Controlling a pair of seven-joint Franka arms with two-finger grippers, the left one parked.
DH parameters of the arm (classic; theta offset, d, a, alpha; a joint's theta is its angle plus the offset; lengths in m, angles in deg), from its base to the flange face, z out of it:
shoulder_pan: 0 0.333 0 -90
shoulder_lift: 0 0 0 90
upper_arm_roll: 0 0.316 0.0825 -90
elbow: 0 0 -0.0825 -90
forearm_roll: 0 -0.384 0 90
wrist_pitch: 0 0 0.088 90
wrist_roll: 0 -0.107 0 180
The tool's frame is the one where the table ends.
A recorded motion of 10 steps. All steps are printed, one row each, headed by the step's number.
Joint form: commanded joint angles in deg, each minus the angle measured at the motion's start. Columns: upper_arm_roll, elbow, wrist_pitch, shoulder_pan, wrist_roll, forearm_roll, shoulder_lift.
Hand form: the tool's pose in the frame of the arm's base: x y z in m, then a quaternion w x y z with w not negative. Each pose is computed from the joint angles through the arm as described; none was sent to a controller.
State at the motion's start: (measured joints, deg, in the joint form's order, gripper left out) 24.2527 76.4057 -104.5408 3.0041 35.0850 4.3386 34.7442
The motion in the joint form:
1: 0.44 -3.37 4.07 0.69 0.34 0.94 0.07
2: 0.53 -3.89 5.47 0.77 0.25 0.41 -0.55
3: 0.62 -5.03 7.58 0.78 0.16 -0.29 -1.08
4: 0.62 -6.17 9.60 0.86 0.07 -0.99 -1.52
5: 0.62 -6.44 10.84 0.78 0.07 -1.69 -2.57
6: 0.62 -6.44 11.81 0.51 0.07 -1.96 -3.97
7: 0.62 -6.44 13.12 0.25 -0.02 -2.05 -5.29
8: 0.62 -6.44 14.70 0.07 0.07 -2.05 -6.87
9: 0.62 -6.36 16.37 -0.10 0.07 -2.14 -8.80
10: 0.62 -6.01 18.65 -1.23 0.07 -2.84 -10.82
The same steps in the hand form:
1: 0.6581 0.2665 0.4160 0.07889 -0.85599 -0.50985 0.03328
2: 0.6549 0.2675 0.4259 0.08180 -0.85565 -0.50979 0.03583
3: 0.6523 0.2670 0.4387 0.08655 -0.85565 -0.50872 0.03975
4: 0.6496 0.2665 0.4504 0.09126 -0.85553 -0.50777 0.04376
5: 0.6455 0.2655 0.4633 0.09384 -0.85546 -0.50743 0.04355
6: 0.6413 0.2620 0.4783 0.09141 -0.85630 -0.50669 0.04072
7: 0.6364 0.2582 0.4916 0.08791 -0.85726 -0.50561 0.04167
8: 0.6296 0.2549 0.5073 0.08278 -0.85702 -0.50677 0.04297
9: 0.6208 0.2518 0.5260 0.07705 -0.85713 -0.50747 0.04308
10: 0.6131 0.2393 0.5425 0.07720 -0.86055 -0.50109 0.04908

